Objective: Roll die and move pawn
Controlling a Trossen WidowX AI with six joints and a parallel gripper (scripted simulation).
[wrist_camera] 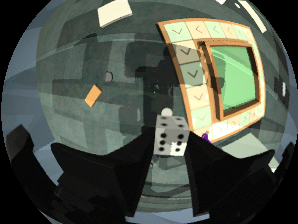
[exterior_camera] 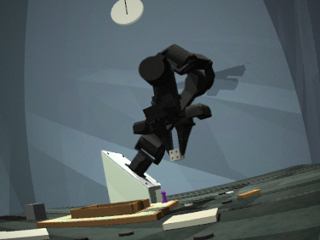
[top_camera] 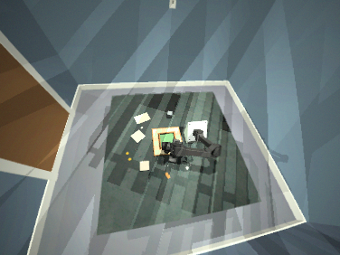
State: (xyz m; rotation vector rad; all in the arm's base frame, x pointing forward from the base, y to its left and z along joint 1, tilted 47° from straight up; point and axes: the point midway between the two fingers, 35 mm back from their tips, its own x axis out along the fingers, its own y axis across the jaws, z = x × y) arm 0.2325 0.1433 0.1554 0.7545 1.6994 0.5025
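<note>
Now: gripper tip 9 cm past the purple pawn, 8 cm to the left of it and 10 cm above it. Also, from my gripper tip: green dice tray (4 cm ahead, 18 cm to the right, 12 cm below); then white die (right at my gripper tip).
</note>
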